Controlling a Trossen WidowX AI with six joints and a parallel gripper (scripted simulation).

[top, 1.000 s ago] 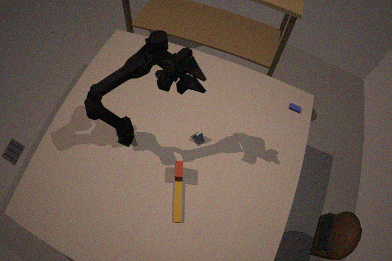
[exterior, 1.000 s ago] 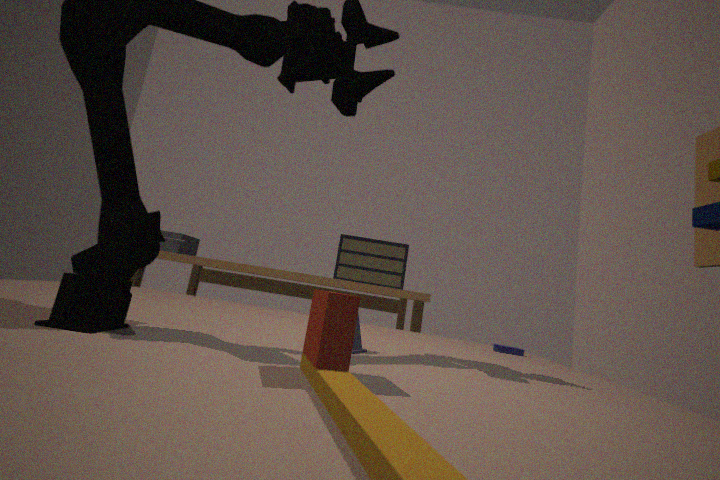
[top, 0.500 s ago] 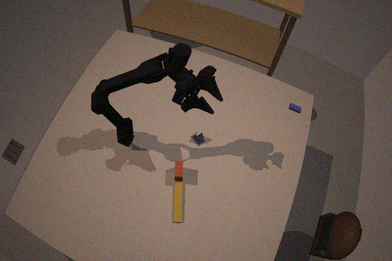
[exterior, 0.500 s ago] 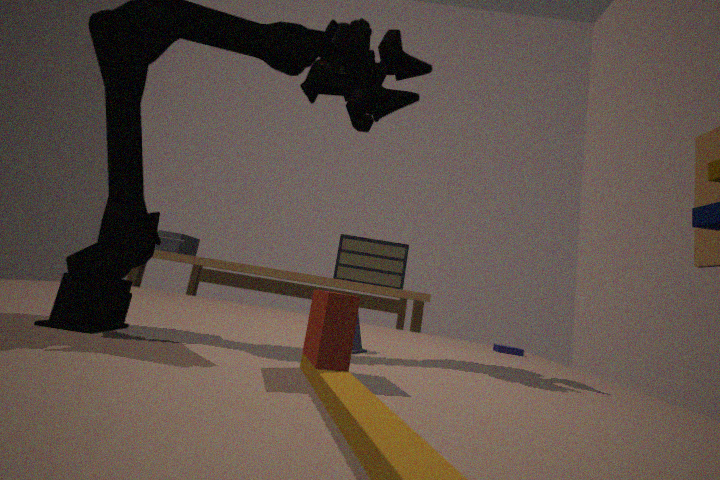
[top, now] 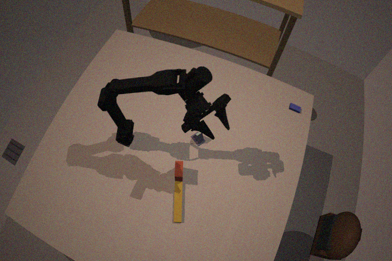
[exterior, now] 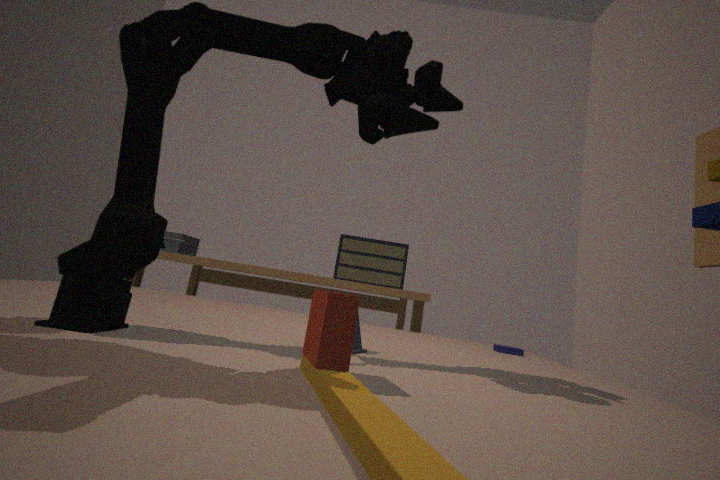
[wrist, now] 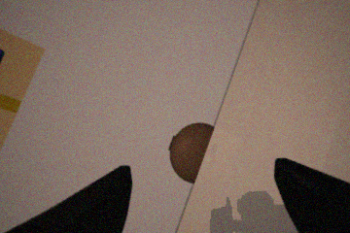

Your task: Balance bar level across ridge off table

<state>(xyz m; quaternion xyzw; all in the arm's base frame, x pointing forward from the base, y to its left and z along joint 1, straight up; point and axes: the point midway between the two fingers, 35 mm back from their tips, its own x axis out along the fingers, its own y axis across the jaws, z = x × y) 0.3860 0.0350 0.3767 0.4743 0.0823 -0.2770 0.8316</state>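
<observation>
The small grey ridge lies 10 cm behind my gripper tip, 11 cm to the left of it and 33 cm below it. Also, from my gripper tip: small blue block: 33 cm ahead, 48 cm to the left, 35 cm below.
</observation>
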